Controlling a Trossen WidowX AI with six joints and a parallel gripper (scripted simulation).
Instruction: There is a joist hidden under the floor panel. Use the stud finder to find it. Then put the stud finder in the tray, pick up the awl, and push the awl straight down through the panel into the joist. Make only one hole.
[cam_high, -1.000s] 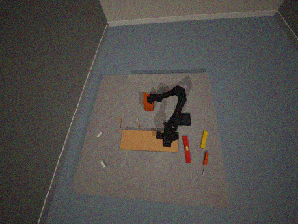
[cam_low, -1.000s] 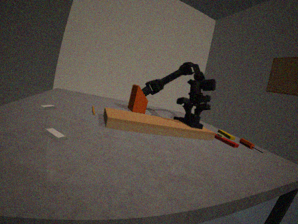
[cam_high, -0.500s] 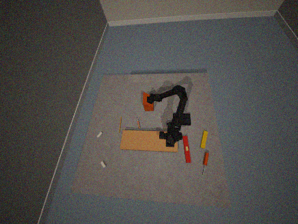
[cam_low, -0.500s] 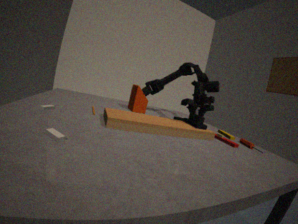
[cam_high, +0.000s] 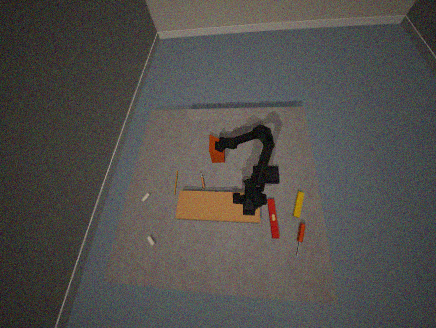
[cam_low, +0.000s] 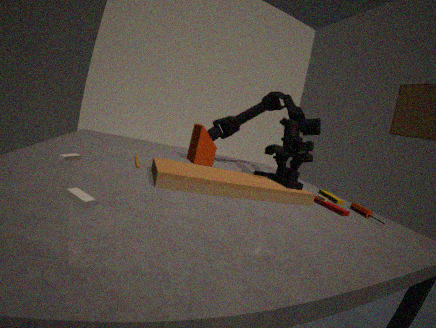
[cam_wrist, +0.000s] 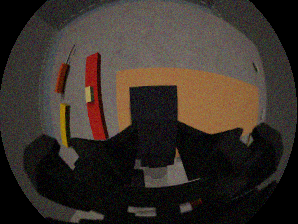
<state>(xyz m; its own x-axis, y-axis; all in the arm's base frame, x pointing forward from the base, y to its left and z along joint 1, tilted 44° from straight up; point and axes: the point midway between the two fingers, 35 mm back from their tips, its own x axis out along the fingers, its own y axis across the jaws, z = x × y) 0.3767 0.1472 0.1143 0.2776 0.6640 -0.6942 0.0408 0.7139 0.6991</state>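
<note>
Now: the black tray 220 mm behind my gripper tip, 130 mm to the left of it and 50 mm below it. Round my gripper tip: dark stud finder: 20 mm behind, 20 mm above; then red bar: 150 mm to the left, 60 mm ahead, 50 mm below; then yellow bar: 310 mm to the left, 60 mm below, 20 mm behind.
</note>
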